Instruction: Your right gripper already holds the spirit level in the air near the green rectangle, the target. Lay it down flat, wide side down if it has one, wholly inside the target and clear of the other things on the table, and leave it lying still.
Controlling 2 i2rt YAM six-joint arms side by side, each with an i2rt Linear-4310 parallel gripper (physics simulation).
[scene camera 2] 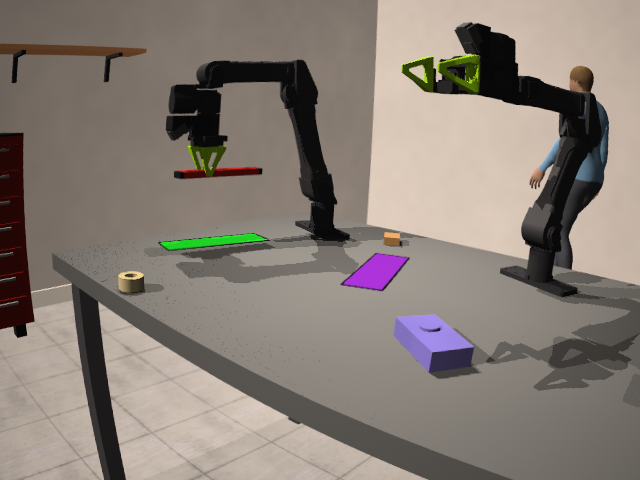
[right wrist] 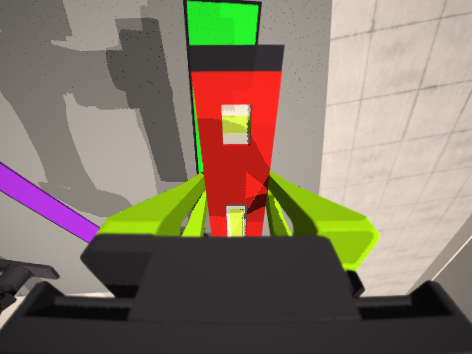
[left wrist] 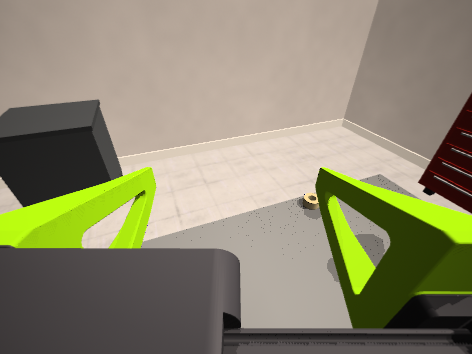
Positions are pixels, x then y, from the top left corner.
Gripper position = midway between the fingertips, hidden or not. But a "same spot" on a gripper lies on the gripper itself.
The left gripper shows in scene camera 2 (419, 67) and in the left wrist view (235, 176); in the right wrist view it is out of frame. The right gripper shows in scene camera 2 and in the right wrist view; in the left wrist view it is out of frame. A violet block shows in scene camera 2 (437, 347); in the right wrist view it is out of frame, in the left wrist view it is hidden by the left gripper. One and the same spot on the right gripper: (right wrist: 310, 276) is (scene camera 2: 191, 141).
